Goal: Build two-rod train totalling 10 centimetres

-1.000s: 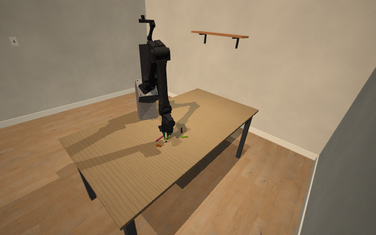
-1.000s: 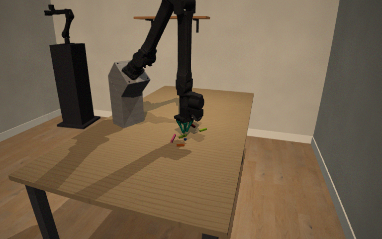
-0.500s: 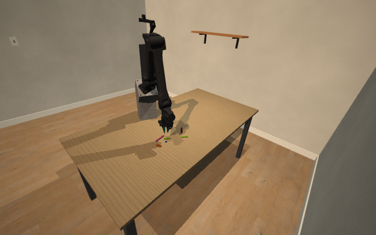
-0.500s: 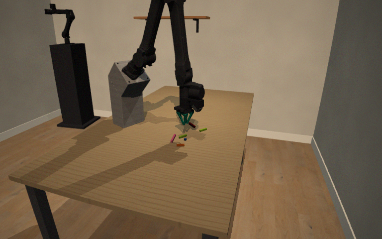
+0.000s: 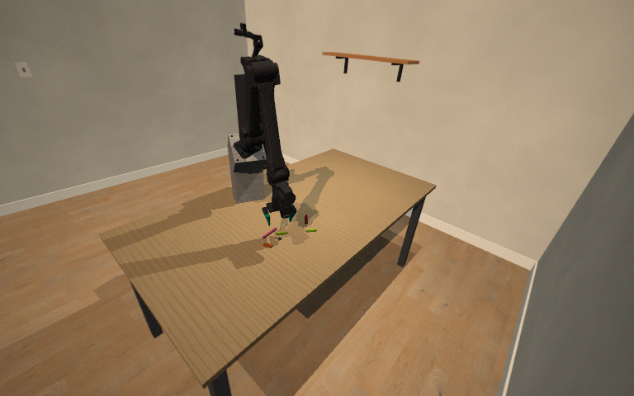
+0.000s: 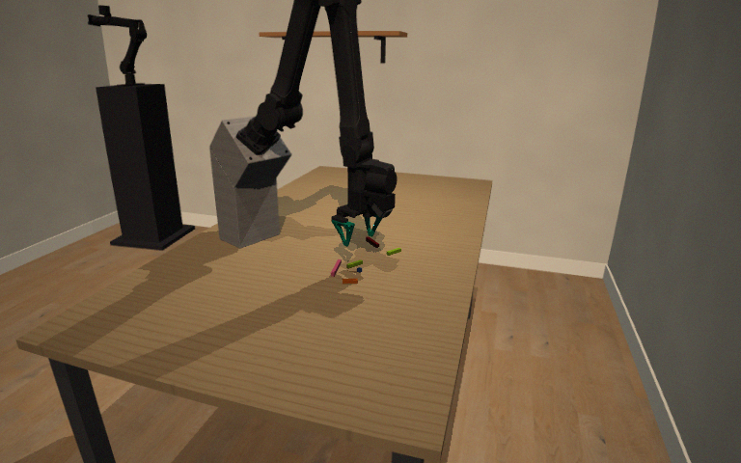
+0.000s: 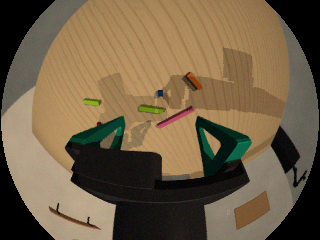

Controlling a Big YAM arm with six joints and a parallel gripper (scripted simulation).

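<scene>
The pink rod lies 9 cm below my hand and 6 cm behind it. From my hand the other things lie so: orange rod 9 cm below, 7 cm to the right, 1 cm behind; blue rod 9 cm below; red rod 21 cm to the left, 9 cm below.
</scene>
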